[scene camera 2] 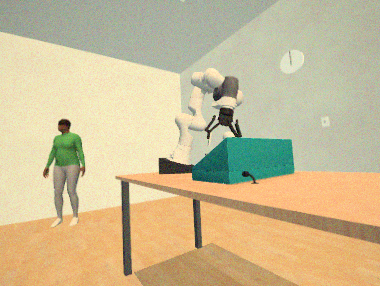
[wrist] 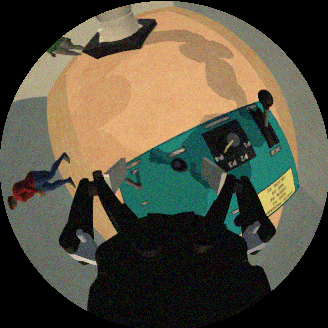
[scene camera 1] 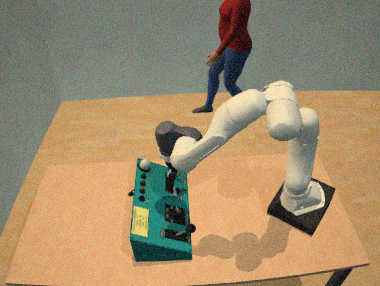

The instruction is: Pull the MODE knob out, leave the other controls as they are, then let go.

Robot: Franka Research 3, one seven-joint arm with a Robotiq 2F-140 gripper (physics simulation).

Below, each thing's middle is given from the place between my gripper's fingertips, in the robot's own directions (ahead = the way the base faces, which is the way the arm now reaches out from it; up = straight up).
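Scene:
My hand is 100 mm short of the teal control panel (scene camera 1: 152,229), 90 mm to the right of it and 50 mm above it.

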